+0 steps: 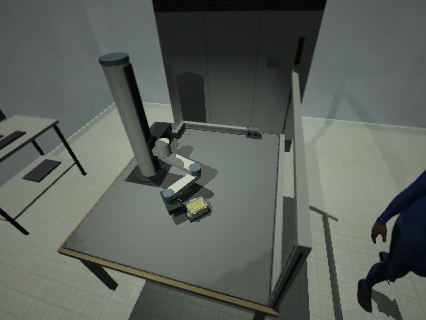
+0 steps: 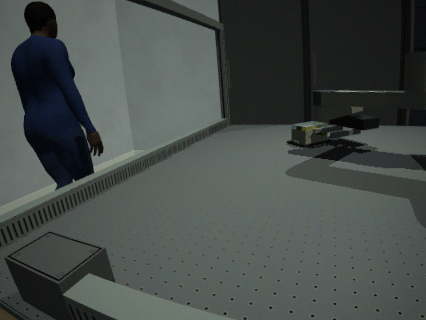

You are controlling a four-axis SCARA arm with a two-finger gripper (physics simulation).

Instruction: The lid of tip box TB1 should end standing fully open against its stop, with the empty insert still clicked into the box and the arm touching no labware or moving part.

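Places are measured from the arm's base along level axes (x ahead, y left, z up), in millimetres.
Pixels of known places: gripper, fingertip midpoint: (image 1: pixel 193 194) (image 2: pixel 322 133); arm's base, origin of the base link: (image 1: pixel 150 172).
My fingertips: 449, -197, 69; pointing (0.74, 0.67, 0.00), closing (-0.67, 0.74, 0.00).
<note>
For each thing: its top centre in the pictures, then the offset to it from my fingertips, as dx, dy, dz. "*": a spot on its surface instead. Level surfaces: height alone.
- Tip box TB1, middle of its top: (image 2: pixel 309 123) (image 1: pixel 196 204) +52, -90, +21
- table, its level: dz -57
- tall framed panel, its level: dz +551
- slotted rail, surface spot: (image 1: pixel 215 127) * -67, +863, -10
- grey block, surface spot: (image 2: pixel 60 270) * +259, +885, +19
Tip box TB1 (image 1: pixel 198 209) (image 2: pixel 303 135) is a small pale box with yellow showing at its top, on a dark base on the table (image 1: pixel 235 200) (image 2: pixel 225 200). Its clear lid looks down over the top; no raised lid shows, and its exact angle is too small to tell. The insert's seating is not clear. My gripper (image 1: pixel 185 207) (image 2: pixel 332 134) is shut and empty. Its fingers reach low toward the side of the box that faces the arm's column. They are very close to the box, and I cannot tell whether they touch it.
The arm's column (image 1: pixel 131 117) stands at the table's left. A tall framed panel (image 1: pixel 301 175) runs along the right edge. A slotted rail (image 1: pixel 215 127) runs along the back. A grey block (image 2: pixel 60 270) stands in the near corner. A person in blue (image 1: pixel 407 240) (image 2: pixel 50 100) is beyond the panel.
</note>
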